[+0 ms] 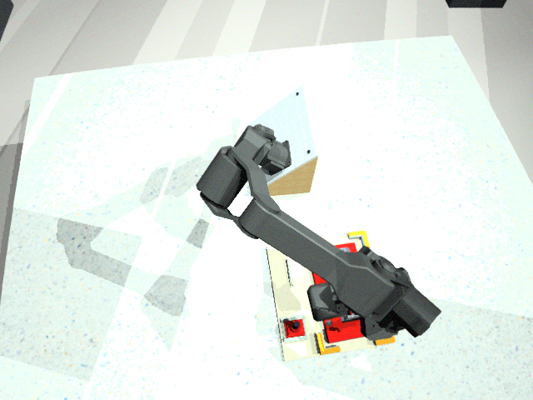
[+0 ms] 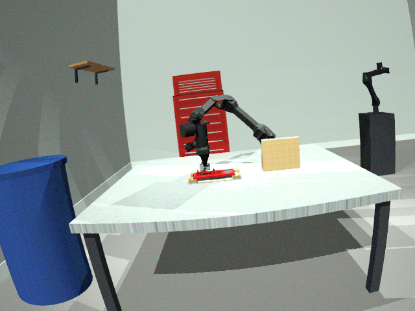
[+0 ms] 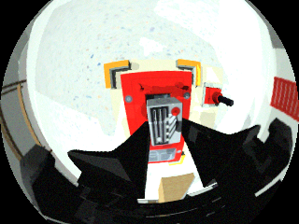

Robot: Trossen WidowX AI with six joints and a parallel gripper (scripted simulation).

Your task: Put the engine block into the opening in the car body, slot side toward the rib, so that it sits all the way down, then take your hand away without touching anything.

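Right now my gripper tip is 1 cm above the grey engine block.
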